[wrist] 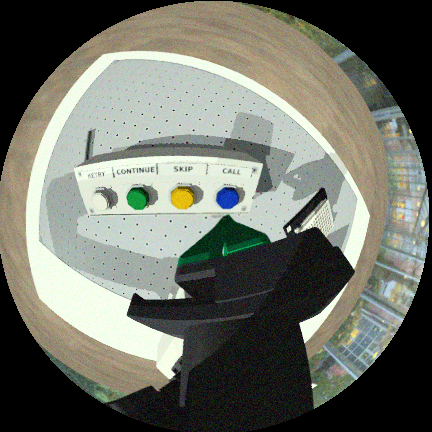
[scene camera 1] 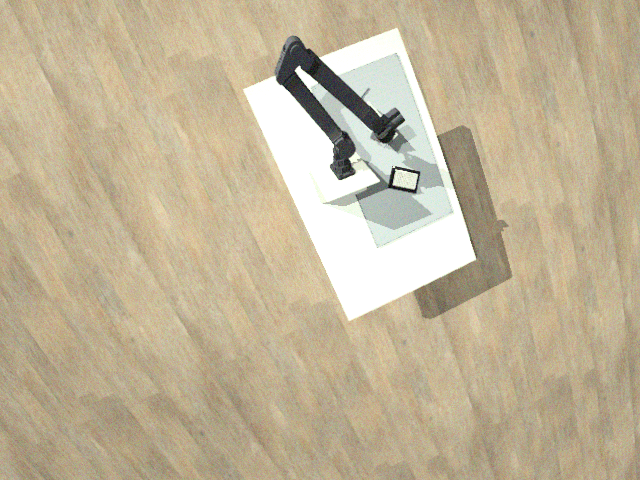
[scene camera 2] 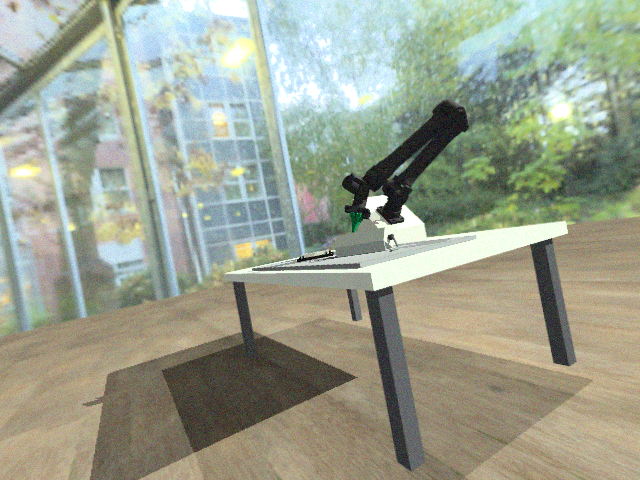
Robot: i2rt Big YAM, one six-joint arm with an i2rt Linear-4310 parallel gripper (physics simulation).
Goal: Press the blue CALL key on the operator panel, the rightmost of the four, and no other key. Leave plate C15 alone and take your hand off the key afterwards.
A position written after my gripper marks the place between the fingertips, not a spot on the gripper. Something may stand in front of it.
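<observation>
My gripper (wrist: 227, 220) is shut, and it's holding nothing. There's also a white button box (scene camera 2: 381, 239), and the box shows in the wrist view too (wrist: 158, 170).
</observation>
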